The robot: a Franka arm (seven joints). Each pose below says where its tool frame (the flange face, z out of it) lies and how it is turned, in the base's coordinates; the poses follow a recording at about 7 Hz.
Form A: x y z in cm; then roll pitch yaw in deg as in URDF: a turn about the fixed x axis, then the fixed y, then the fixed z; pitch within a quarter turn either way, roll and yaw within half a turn.
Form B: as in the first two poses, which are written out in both.
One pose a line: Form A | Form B
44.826 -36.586 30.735 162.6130 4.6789 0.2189 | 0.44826 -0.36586 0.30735 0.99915 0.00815 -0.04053 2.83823
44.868 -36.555 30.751 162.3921 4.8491 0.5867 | 0.44868 -0.36555 0.30751 0.99907 0.01167 -0.04151 2.83412
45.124 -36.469 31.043 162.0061 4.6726 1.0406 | 0.45124 -0.36469 0.31043 0.99911 0.01553 -0.03933 2.82708
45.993 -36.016 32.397 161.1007 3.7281 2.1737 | 0.45993 -0.36016 0.32397 0.99927 0.02437 -0.02937 2.81074
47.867 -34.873 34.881 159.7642 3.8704 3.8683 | 0.47867 -0.34873 0.34881 0.99882 0.03976 -0.02774 2.78654
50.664 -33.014 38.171 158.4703 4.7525 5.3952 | 0.50664 -0.33014 0.38171 0.99796 0.05491 -0.03248 2.76267
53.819 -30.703 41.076 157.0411 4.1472 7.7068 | 0.53819 -0.30703 0.41076 0.99697 0.07452 -0.02247 2.73720
